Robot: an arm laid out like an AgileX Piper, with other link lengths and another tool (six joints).
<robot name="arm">
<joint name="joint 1" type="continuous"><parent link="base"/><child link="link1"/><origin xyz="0.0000 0.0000 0.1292" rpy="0.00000 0.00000 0.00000"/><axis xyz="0 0 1"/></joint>
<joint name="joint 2" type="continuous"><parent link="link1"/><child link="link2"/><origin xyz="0.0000 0.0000 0.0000" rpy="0.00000 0.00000 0.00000"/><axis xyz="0 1 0"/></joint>
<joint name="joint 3" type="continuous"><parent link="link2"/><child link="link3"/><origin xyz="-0.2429 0.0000 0.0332" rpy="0.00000 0.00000 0.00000"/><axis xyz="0 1 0"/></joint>
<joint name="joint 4" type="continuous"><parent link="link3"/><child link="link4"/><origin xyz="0.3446 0.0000 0.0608" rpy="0.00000 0.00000 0.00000"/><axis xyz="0.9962 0 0.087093"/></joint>
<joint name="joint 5" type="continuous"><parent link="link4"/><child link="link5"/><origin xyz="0.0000 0.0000 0.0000" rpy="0.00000 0.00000 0.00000"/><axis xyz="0 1 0"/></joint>
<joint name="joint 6" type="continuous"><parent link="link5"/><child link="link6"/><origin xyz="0.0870 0.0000 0.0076" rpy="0.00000 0.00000 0.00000"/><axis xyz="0.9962 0 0.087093"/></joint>
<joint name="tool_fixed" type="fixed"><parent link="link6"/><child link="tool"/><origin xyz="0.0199 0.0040 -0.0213" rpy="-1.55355 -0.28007 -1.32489"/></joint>
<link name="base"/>
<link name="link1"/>
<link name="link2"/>
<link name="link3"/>
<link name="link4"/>
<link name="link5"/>
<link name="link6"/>
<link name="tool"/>
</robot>
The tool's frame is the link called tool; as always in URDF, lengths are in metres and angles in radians. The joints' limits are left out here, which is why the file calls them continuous.
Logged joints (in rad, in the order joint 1, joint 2, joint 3, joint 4, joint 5, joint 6), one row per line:
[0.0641 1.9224 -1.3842 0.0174 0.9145 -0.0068]
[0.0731 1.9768 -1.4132 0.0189 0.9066 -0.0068]
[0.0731 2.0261 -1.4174 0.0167 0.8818 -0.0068]
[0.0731 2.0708 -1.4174 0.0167 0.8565 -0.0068]
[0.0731 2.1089 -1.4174 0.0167 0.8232 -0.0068]
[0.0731 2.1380 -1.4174 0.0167 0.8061 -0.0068]
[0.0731 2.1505 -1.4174 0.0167 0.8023 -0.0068]
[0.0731 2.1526 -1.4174 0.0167 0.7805 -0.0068]
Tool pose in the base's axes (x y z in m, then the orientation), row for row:
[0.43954 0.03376 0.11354 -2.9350 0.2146 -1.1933]
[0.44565 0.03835 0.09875 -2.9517 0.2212 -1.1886]
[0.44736 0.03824 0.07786 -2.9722 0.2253 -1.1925]
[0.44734 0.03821 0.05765 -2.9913 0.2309 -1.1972]
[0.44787 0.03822 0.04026 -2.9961 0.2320 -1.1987]
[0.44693 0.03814 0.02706 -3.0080 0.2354 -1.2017]
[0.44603 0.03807 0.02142 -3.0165 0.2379 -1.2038]
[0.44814 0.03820 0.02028 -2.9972 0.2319 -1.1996]
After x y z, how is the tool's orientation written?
As angles about the fixed x, y, z axes (roll, pitch, yaw), in radians.
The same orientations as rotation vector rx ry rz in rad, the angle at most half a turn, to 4 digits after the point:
[-2.3395 1.6275 0.0879]
[-2.3520 1.6260 0.1106]
[-2.3616 1.6360 0.1320]
[-2.3684 1.6459 0.1539]
[-2.3700 1.6488 0.1591]
[-2.3741 1.6549 0.1728]
[-2.3771 1.6592 0.1828]
[-2.3701 1.6502 0.1598]

